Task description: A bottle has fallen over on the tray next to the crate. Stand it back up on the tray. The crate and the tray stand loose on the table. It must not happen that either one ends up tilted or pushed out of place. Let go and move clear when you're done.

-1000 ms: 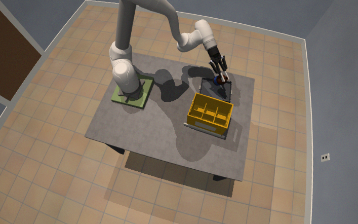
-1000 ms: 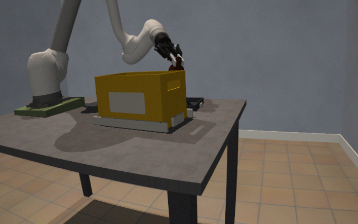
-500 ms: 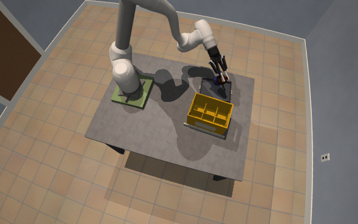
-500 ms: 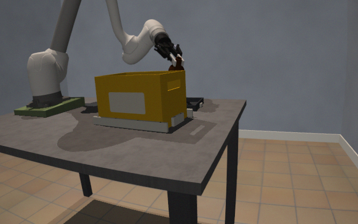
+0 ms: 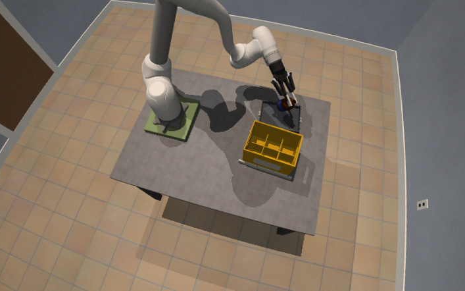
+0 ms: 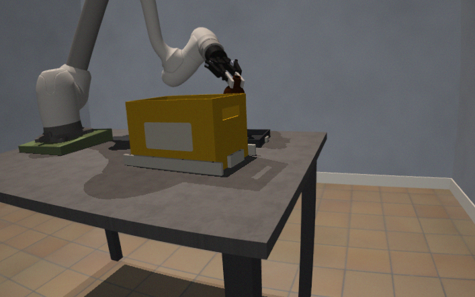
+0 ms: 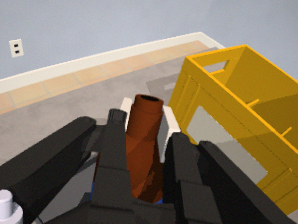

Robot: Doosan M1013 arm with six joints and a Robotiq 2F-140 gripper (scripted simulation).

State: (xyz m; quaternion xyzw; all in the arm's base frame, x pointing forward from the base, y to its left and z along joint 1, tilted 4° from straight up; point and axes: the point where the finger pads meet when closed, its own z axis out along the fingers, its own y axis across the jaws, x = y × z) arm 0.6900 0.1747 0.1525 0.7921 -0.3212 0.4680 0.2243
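Right now my hand is 1 cm past the bottle, 1 cm to the right of it and 6 cm above it. From my hand the other things lie so: yellow crate (4 cm behind, 26 cm to the right, 13 cm below); tray (3 cm behind, 20 cm below).
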